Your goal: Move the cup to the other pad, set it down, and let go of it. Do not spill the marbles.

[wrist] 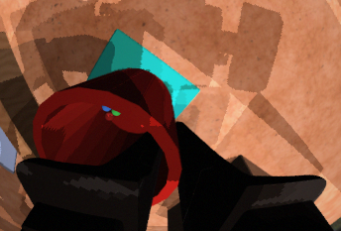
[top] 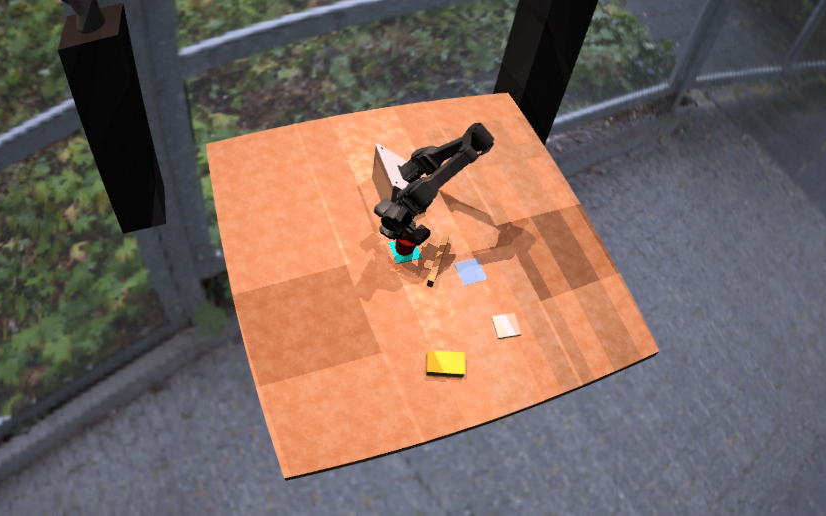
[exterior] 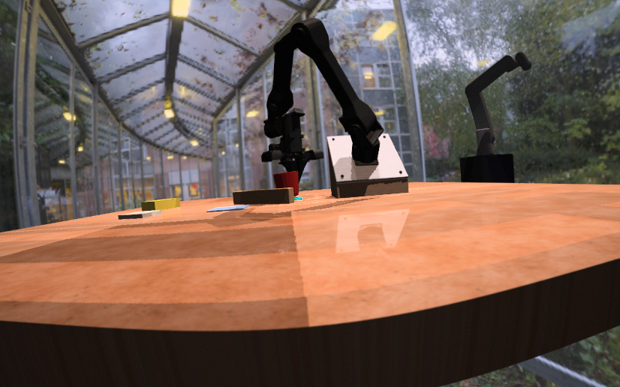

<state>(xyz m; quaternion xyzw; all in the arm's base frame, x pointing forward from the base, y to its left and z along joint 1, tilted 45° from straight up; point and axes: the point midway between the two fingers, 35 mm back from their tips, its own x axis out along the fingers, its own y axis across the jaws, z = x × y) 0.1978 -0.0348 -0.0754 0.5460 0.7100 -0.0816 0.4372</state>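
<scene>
Right now my gripper tip is 3 cm short of the red cup and 2 cm to the right of it. Round my gripper tip: wooden bar 11 cm to the left, 9 cm ahead, 3 cm below; pale blue pad 20 cm to the left, 15 cm ahead, 5 cm below; teal pad 5 cm below, 3 cm ahead, 2 cm to the left.
</scene>
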